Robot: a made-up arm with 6 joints.
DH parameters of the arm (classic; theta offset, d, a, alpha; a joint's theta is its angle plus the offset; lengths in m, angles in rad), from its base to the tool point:
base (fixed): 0 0.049 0 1.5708
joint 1: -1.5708 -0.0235 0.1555 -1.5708
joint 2: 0 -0.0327 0.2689 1.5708
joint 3: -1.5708 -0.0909 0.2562 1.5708
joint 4: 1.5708 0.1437 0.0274 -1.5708
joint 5: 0 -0.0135 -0.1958 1.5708
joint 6: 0.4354 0 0.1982 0
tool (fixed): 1.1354 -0.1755 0 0
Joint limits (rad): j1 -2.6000..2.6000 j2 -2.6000..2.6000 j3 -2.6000..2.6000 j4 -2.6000..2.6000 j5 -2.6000..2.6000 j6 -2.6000..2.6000
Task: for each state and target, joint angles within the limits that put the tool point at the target. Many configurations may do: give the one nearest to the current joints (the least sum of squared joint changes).
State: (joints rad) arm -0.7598 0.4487 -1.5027 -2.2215 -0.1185 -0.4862
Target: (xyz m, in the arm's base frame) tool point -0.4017 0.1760 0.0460
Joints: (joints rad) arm -0.7255 0.1609 -0.5620 -2.1950 -0.1516 -0.4208
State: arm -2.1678 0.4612 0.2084 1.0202 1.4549 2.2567
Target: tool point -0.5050 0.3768 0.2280
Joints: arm -0.9082 -0.2364 0.4168 0.6770 1.2182 1.7452
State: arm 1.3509 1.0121 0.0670 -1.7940 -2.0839 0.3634
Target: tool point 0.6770 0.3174 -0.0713
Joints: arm 2.2149 0.8691 0.5442 -1.6227 -1.8499 0.5557
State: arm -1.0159 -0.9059 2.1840 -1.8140 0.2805 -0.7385
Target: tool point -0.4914 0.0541 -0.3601
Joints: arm -1.0418 -0.3530 2.1482 -1.7158 0.1894 -0.9268
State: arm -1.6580 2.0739 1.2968 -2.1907 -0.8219 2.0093
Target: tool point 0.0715 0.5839 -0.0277
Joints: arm -1.6336 2.0483 1.1778 -2.2117 -0.8248 1.9510
